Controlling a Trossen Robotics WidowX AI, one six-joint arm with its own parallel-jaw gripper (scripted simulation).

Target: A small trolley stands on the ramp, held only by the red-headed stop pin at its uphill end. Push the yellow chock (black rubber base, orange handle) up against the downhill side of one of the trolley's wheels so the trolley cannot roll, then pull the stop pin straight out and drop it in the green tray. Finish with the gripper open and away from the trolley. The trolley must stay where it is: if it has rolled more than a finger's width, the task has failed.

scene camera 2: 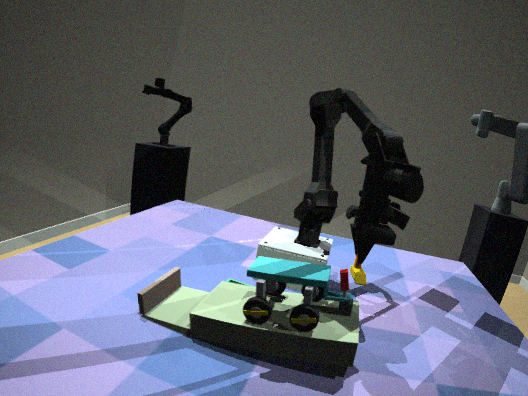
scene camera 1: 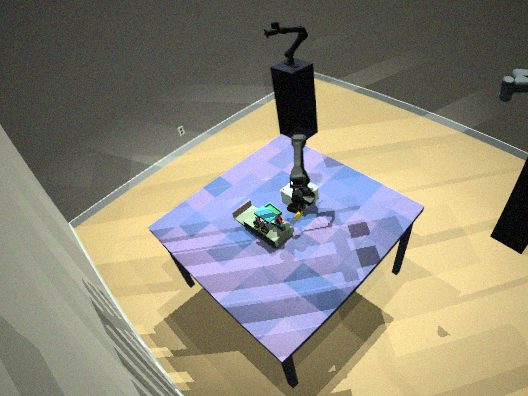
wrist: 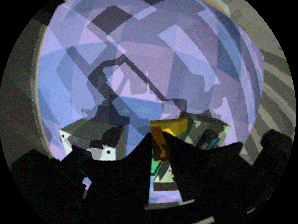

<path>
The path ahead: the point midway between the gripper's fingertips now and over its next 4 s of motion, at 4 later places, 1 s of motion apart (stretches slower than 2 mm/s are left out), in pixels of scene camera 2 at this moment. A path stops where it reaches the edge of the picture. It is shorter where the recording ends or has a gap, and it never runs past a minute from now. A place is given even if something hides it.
My gripper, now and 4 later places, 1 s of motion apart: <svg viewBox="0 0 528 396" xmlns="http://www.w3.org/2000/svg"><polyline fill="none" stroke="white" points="359,261 359,244 311,241 254,237 232,235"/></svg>
</path>
